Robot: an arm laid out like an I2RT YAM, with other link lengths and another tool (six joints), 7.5 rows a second.
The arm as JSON. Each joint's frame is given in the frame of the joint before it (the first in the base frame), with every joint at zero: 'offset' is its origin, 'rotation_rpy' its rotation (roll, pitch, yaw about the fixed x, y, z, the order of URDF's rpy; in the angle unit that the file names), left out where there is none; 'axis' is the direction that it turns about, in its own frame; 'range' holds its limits. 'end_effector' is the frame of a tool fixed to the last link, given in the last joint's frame.
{
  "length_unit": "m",
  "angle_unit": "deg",
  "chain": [
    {
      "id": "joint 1",
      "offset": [
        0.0,
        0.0,
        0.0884
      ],
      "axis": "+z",
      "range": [
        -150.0,
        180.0
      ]
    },
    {
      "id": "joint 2",
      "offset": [
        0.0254,
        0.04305,
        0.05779
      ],
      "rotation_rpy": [
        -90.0,
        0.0,
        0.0
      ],
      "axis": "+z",
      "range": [
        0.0,
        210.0
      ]
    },
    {
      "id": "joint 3",
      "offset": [
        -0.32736,
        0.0,
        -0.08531
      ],
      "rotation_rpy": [
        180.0,
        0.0,
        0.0
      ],
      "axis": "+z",
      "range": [
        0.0,
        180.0
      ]
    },
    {
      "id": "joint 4",
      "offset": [
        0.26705,
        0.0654,
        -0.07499
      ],
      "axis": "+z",
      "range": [
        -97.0,
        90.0
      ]
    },
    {
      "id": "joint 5",
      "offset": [
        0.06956,
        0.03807,
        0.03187
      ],
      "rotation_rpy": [
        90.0,
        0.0,
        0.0
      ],
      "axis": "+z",
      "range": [
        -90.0,
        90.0
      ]
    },
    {
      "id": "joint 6",
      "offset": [
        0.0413,
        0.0,
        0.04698
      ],
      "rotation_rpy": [
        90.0,
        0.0,
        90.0
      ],
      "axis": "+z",
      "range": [
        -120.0,
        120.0
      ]
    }
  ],
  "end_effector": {
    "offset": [
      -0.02,
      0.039,
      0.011
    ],
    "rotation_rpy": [
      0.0,
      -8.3,
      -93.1
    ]
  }
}
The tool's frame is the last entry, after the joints.
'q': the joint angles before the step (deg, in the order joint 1, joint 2, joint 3, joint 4, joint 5, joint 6). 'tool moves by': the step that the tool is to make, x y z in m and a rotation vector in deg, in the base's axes. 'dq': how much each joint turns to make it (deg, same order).
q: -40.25, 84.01, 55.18, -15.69, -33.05, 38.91
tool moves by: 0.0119, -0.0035, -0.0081, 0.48, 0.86, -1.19
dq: 0.96, 2.33, 0.40, 1.82, 1.66, 1.63
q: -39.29, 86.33, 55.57, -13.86, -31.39, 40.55
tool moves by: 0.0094, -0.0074, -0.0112, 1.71, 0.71, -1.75
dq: -0.01, 2.70, 0.02, 2.17, 0.62, 2.16
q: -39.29, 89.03, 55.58, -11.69, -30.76, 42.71
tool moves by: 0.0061, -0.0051, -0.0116, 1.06, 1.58, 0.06
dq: 0.00, 2.55, 0.39, 0.16, 0.09, -0.20
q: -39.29, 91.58, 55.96, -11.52, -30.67, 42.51
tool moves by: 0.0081, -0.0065, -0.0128, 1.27, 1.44, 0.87
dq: 0.00, 3.31, 1.02, 0.00, -0.63, -0.70
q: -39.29, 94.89, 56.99, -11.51, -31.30, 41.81
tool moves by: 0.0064, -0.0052, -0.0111, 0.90, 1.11, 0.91
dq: 0.00, 2.76, 0.89, 0.00, -0.58, -0.83
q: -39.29, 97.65, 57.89, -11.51, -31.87, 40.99
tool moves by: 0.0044, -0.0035, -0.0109, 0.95, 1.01, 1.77
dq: 0.00, 2.54, 0.82, -0.51, -1.15, -1.59
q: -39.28, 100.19, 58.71, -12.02, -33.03, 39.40
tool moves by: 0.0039, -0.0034, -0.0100, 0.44, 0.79, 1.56
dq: 0.00, 2.26, 0.77, -0.30, -0.78, -1.64
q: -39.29, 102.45, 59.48, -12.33, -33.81, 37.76
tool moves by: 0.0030, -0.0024, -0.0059, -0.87, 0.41, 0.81
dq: 0.09, 1.23, 0.51, 0.20, 0.36, -1.35
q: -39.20, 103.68, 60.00, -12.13, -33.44, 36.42
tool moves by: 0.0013, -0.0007, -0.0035, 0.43, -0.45, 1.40
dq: 0.01, 0.90, 0.26, 0.17, -1.29, -0.97
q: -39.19, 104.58, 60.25, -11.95, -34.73, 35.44
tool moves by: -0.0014, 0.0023, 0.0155, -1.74, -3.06, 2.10
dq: 0.12, -1.98, 0.68, -0.10, -1.61, -1.58
